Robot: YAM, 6 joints.
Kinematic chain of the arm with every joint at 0, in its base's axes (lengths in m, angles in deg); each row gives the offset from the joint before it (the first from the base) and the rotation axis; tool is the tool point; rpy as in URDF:
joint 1: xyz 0 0 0.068 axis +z
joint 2: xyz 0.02 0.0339 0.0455 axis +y
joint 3: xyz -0.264 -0.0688 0 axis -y
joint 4: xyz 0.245 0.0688 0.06 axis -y
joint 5: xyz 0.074 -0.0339 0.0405 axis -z
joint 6: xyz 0.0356 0 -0.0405 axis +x
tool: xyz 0 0 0 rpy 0 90 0
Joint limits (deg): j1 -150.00..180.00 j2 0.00..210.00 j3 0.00..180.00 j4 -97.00..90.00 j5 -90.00..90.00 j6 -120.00..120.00
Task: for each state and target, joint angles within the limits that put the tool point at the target. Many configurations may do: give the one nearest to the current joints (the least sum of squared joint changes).
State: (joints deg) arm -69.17 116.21 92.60 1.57 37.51 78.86
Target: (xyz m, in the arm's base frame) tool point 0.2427 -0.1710 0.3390
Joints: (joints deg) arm -30.95 75.11 64.65 -15.14 37.81 78.86
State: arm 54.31 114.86 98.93 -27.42 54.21 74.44
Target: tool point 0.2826 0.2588 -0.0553
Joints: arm 46.69 149.86 81.28 -28.29 52.11 74.44
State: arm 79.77 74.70 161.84 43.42 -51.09 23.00
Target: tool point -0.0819 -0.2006 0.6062
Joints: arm 75.71 80.73 180.00 80.73 -56.95 23.00
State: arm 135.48 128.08 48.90 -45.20 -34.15 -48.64
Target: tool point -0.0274 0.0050 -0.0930
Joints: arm 136.03 179.15 37.37 -31.89 -25.67 -48.64
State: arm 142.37 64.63 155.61 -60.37 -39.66 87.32
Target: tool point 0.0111 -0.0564 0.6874
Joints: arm 126.15 73.24 163.39 -40.45 -43.07 87.32
